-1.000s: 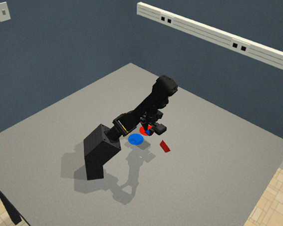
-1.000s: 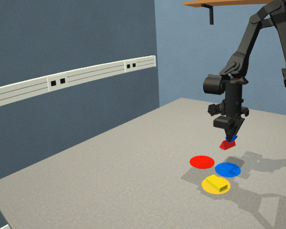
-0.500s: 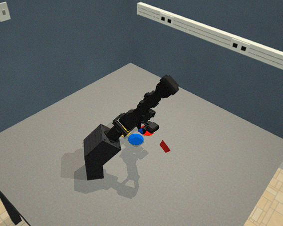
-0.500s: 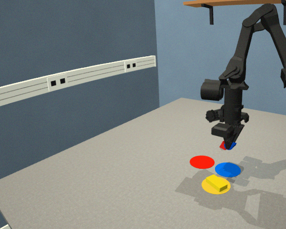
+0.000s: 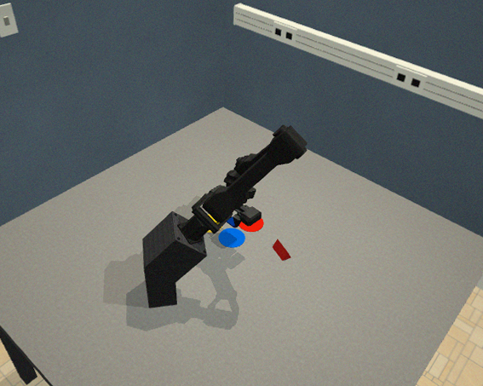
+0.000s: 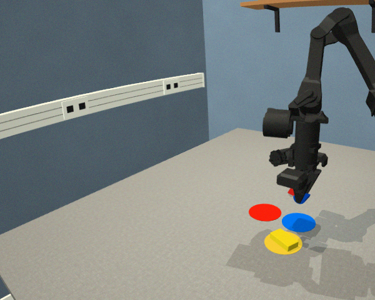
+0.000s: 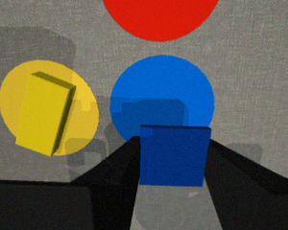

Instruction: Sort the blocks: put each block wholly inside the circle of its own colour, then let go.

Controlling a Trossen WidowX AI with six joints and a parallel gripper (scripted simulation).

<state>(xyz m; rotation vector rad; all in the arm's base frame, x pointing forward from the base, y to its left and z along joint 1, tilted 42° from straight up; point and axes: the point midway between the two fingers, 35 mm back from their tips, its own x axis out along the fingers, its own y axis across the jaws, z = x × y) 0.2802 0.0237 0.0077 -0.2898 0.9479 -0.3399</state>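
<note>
My hand is 100 mm above the blue circle. Round my hand: yellow block (10 mm ahead, 100 mm to the left, 90 mm below); then red circle (100 mm ahead, 10 mm to the right, 100 mm below); then blue block (30 mm below).
</note>
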